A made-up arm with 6 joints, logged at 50 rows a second.
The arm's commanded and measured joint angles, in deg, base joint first. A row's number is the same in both.
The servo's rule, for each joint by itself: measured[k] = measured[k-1] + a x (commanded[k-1-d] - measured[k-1]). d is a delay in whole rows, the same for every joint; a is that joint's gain. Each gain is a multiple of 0.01, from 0.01 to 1. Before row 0 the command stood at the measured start. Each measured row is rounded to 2 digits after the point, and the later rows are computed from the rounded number. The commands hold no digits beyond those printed.
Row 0, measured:
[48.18 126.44 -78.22 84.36 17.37 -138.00]
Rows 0 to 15, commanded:
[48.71 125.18 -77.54 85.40 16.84 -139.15]
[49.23 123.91 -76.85 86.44 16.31 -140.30]
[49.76 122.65 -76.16 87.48 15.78 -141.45]
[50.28 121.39 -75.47 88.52 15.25 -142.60]
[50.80 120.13 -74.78 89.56 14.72 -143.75]
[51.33 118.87 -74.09 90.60 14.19 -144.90]
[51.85 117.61 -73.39 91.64 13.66 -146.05]
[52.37 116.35 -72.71 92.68 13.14 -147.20]
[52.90 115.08 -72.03 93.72 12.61 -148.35]
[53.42 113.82 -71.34 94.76 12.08 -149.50]
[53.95 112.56 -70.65 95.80 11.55 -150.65]
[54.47 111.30 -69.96 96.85 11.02 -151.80]
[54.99 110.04 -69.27 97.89 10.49 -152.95]
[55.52 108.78 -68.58 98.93 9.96 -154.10]
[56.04 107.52 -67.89 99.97 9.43 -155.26]
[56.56 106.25 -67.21 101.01 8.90 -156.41]
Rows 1 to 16, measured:
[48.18 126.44 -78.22 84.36 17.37 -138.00]
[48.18 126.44 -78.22 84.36 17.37 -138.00]
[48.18 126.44 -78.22 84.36 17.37 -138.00]
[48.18 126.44 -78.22 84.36 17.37 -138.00]
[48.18 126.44 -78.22 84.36 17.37 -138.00]
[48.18 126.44 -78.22 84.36 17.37 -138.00]
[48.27 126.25 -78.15 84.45 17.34 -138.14]
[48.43 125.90 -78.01 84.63 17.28 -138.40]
[48.66 125.41 -77.81 84.89 17.19 -138.77]
[48.94 124.81 -77.55 85.22 17.07 -139.23]
[49.26 124.11 -77.25 85.61 16.93 -139.77]
[49.61 123.32 -76.90 86.06 16.77 -140.39]
[49.99 122.46 -76.51 86.56 16.58 -141.07]
[50.39 121.54 -76.09 87.11 16.37 -141.81]
[50.82 120.57 -75.64 87.70 16.14 -142.59]
[51.26 119.56 -75.17 88.34 15.90 -143.42]
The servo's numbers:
d 6
a 0.17 0.15 0.11 0.09 0.06 0.12

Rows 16 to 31, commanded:
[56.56 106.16 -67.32 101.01 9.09 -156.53]
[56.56 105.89 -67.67 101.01 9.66 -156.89]
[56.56 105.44 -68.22 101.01 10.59 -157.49]
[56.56 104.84 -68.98 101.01 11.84 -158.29]
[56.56 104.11 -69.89 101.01 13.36 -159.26]
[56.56 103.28 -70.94 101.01 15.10 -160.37]
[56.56 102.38 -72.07 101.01 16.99 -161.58]
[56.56 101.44 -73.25 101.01 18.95 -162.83]
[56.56 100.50 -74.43 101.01 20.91 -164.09]
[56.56 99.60 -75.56 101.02 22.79 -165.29]
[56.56 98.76 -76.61 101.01 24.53 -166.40]
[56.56 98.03 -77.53 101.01 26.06 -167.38]
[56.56 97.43 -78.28 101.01 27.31 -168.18]
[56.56 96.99 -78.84 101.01 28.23 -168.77]
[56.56 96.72 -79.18 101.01 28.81 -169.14]
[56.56 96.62 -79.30 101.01 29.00 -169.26]
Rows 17 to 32, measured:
[51.72 118.51 -74.67 89.01 15.64 -144.29]
[52.19 117.43 -74.15 89.72 15.36 -145.19]
[52.67 116.32 -73.61 90.46 15.07 -146.12]
[53.15 115.19 -73.06 91.22 14.76 -147.08]
[53.64 114.04 -72.49 92.01 14.44 -148.06]
[54.14 112.87 -71.91 92.82 14.11 -149.06]
[54.55 111.86 -71.41 93.56 13.81 -149.96]
[54.89 110.96 -71.00 94.23 13.56 -150.79]
[55.17 110.13 -70.69 94.84 13.38 -151.59]
[55.41 109.34 -70.50 95.40 13.29 -152.39]
[55.61 108.56 -70.43 95.90 13.29 -153.21]
[55.77 107.77 -70.49 96.36 13.40 -154.07]
[55.90 106.96 -70.66 96.78 13.62 -154.97]
[56.01 106.13 -70.94 97.16 13.94 -155.91]
[56.10 105.29 -71.32 97.51 14.36 -156.89]
[56.18 104.44 -71.79 97.83 14.87 -157.90]

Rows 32 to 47, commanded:
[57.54 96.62 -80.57 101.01 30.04 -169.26]
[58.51 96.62 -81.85 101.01 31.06 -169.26]
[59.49 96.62 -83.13 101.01 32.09 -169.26]
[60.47 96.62 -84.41 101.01 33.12 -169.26]
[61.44 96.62 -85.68 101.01 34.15 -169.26]
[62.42 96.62 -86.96 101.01 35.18 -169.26]
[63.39 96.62 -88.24 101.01 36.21 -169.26]
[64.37 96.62 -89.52 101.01 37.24 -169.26]
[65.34 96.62 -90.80 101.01 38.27 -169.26]
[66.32 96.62 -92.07 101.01 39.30 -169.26]
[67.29 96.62 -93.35 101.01 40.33 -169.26]
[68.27 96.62 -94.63 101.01 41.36 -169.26]
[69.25 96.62 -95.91 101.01 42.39 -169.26]
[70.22 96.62 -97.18 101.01 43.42 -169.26]
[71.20 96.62 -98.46 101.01 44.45 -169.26]
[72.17 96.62 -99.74 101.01 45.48 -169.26]
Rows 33 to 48, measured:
[56.24 103.59 -72.32 98.12 15.45 -158.92]
[56.29 102.76 -72.89 98.38 16.09 -159.94]
[56.34 101.96 -73.48 98.62 16.76 -160.93]
[56.38 101.21 -74.07 98.84 17.45 -161.87]
[56.41 100.54 -74.63 99.04 18.13 -162.74]
[56.44 99.95 -75.14 99.22 18.78 -163.52]
[56.63 99.45 -75.74 99.38 19.46 -164.21]
[56.95 99.03 -76.41 99.53 20.16 -164.82]
[57.38 98.67 -77.15 99.66 20.88 -165.35]
[57.91 98.36 -77.95 99.78 21.61 -165.82]
[58.51 98.10 -78.80 99.89 22.36 -166.23]
[59.17 97.88 -79.70 99.99 23.13 -166.59]
[59.89 97.69 -80.64 100.08 23.91 -166.91]
[60.65 97.53 -81.62 100.16 24.71 -167.19]
[61.45 97.39 -82.63 100.24 25.52 -167.44]
[62.28 97.27 -83.67 100.31 26.35 -167.66]

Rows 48 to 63, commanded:
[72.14 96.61 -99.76 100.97 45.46 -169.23]
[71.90 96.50 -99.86 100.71 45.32 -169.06]
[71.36 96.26 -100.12 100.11 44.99 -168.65]
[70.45 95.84 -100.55 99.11 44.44 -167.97]
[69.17 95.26 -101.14 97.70 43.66 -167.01]
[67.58 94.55 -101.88 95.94 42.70 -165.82]
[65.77 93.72 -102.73 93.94 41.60 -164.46]
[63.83 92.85 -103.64 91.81 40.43 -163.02]
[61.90 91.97 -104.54 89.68 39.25 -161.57]
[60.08 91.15 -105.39 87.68 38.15 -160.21]
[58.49 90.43 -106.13 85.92 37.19 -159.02]
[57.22 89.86 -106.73 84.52 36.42 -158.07]
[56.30 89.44 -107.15 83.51 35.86 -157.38]
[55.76 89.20 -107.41 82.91 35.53 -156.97]
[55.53 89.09 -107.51 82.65 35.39 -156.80]
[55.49 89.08 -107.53 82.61 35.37 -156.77]
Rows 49 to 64, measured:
[63.13 97.17 -84.73 100.37 27.19 -167.85]
[64.00 97.09 -85.82 100.43 28.04 -168.02]
[64.89 97.02 -86.93 100.48 28.90 -168.17]
[65.80 96.96 -88.06 100.53 29.77 -168.30]
[66.72 96.91 -89.20 100.57 30.65 -168.42]
[67.65 96.87 -90.36 100.61 31.54 -168.52]
[68.41 96.83 -91.39 100.64 32.38 -168.61]
[69.00 96.78 -92.32 100.65 33.16 -168.66]
[69.40 96.70 -93.18 100.60 33.87 -168.66]
[69.58 96.57 -93.99 100.47 34.50 -168.58]
[69.51 96.37 -94.78 100.22 35.05 -168.39]
[69.18 96.10 -95.56 99.83 35.51 -168.08]
[68.60 95.74 -96.35 99.30 35.88 -167.65]
[67.79 95.31 -97.15 98.63 36.15 -167.09]
[66.79 94.81 -97.96 97.82 36.34 -166.43]
[65.65 94.26 -98.78 96.91 36.45 -165.68]

